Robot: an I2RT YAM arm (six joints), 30 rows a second.
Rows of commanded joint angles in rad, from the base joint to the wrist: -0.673, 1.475, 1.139, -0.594, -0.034, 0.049; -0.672, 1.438, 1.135, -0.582, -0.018, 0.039; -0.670, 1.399, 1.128, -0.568, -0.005, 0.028; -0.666, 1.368, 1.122, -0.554, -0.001, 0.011; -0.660, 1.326, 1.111, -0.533, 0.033, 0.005; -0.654, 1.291, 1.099, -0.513, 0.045, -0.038; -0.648, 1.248, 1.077, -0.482, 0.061, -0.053; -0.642, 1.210, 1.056, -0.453, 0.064, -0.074; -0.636, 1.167, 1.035, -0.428, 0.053, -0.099; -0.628, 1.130, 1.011, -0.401, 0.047, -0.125; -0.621, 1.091, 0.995, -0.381, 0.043, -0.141; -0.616, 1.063, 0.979, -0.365, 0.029, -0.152; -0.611, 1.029, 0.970, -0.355, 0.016, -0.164; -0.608, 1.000, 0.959, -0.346, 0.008, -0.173; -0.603, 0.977, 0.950, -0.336, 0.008, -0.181
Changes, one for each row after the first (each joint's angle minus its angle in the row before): 0.001, -0.037, -0.004, 0.012, 0.016, -0.010; 0.002, -0.039, -0.007, 0.014, 0.013, -0.011; 0.004, -0.031, -0.006, 0.014, 0.004, -0.017; 0.006, -0.042, -0.011, 0.021, 0.034, -0.006; 0.006, -0.035, -0.012, 0.020, 0.012, -0.043; 0.006, -0.043, -0.022, 0.031, 0.016, -0.015; 0.006, -0.038, -0.021, 0.029, 0.003, -0.021; 0.006, -0.043, -0.021, 0.025, -0.011, -0.025; 0.008, -0.037, -0.024, 0.027, -0.006, -0.026; 0.007, -0.039, -0.016, 0.020, -0.004, -0.016; 0.005, -0.028, -0.016, 0.016, -0.014, -0.011; 0.005, -0.034, -0.009, 0.010, -0.013, -0.012; 0.003, -0.029, -0.011, 0.009, -0.008, -0.009; 0.005, -0.023, -0.009, 0.010, 0.000, -0.008
